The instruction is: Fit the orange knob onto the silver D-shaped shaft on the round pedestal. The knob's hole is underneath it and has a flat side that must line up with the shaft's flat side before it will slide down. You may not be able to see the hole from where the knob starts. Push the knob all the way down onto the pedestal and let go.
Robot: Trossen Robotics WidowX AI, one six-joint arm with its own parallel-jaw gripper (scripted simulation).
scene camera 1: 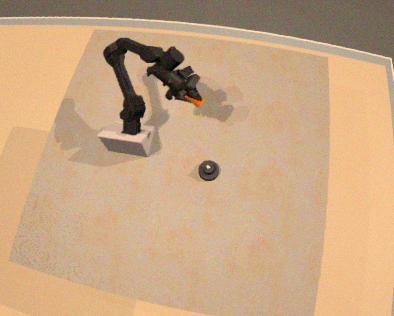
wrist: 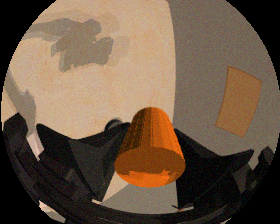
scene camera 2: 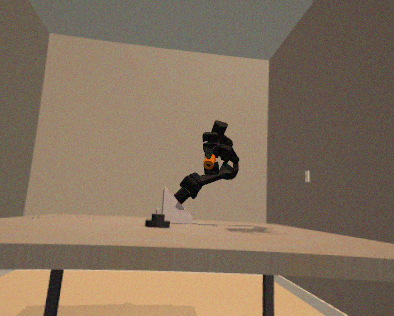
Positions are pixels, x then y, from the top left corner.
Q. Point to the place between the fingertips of my gripper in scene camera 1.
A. At 198,101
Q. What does my gripper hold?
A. An orange knob.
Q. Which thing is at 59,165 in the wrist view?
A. My gripper.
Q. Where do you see an orange knob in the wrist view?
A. At 150,156
